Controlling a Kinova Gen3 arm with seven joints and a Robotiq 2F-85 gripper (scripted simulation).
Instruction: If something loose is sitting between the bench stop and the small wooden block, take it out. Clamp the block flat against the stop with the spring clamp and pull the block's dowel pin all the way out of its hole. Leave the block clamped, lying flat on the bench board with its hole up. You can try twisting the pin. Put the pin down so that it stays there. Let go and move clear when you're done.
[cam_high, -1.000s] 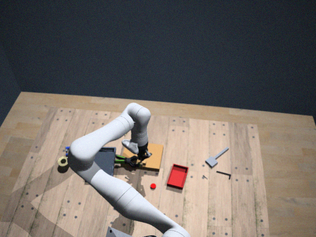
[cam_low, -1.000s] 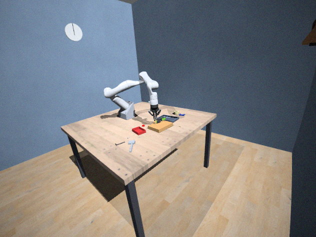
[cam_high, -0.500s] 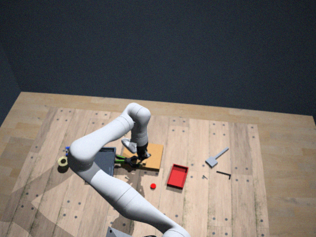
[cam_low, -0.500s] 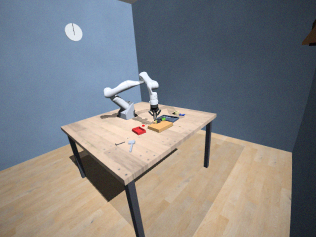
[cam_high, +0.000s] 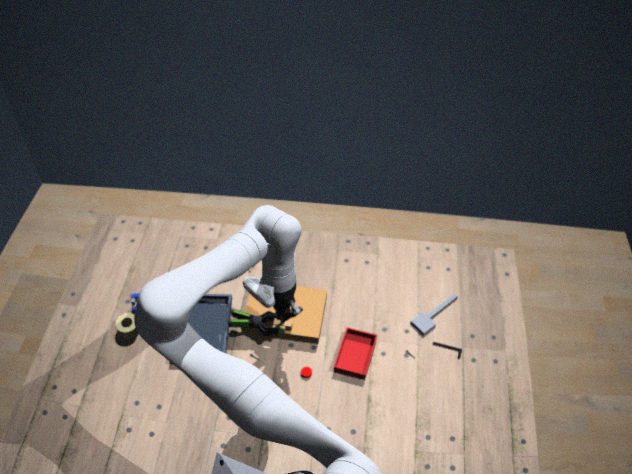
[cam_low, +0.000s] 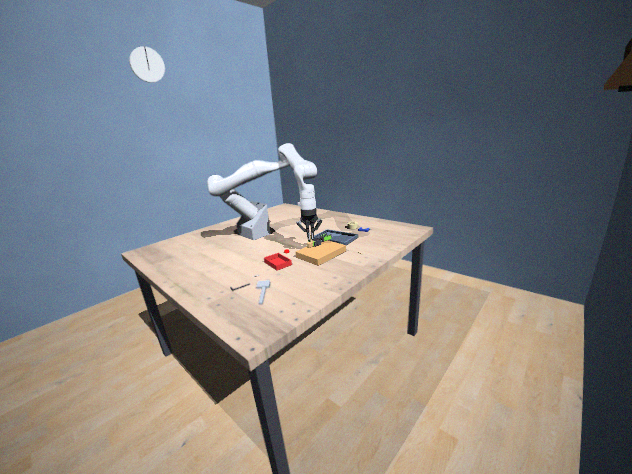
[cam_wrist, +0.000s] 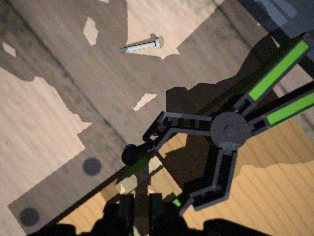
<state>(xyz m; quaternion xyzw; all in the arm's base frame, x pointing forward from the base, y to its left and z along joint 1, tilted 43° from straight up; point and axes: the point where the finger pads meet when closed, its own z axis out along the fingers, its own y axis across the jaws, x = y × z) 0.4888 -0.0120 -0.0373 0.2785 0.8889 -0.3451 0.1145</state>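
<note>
Right now the dowel pin is 2 cm below my hand. Round my hand: bench board: 6 cm ahead, 1 cm to the left, 7 cm below; then wooden block: 5 cm below; then red disc: 10 cm behind, 8 cm to the right, 8 cm below.
</note>
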